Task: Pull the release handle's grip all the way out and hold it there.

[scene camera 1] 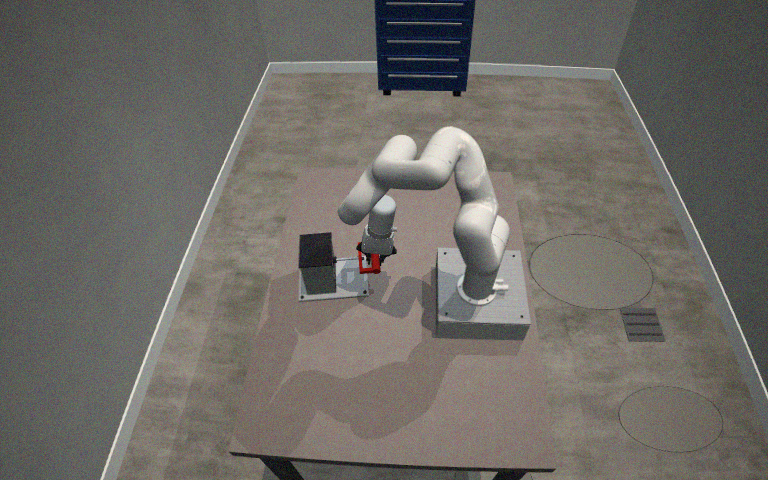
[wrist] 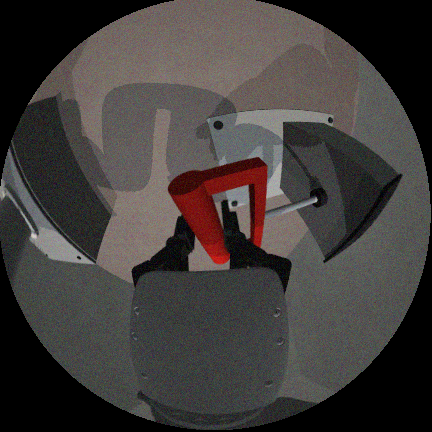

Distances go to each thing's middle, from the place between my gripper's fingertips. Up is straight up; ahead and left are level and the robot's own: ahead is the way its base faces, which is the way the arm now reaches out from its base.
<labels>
Right now the light base plate (scene camera 1: 350, 283) is 15 cm ahead of my hand, 8 cm below it and 1 cm to the left of it.
</labels>
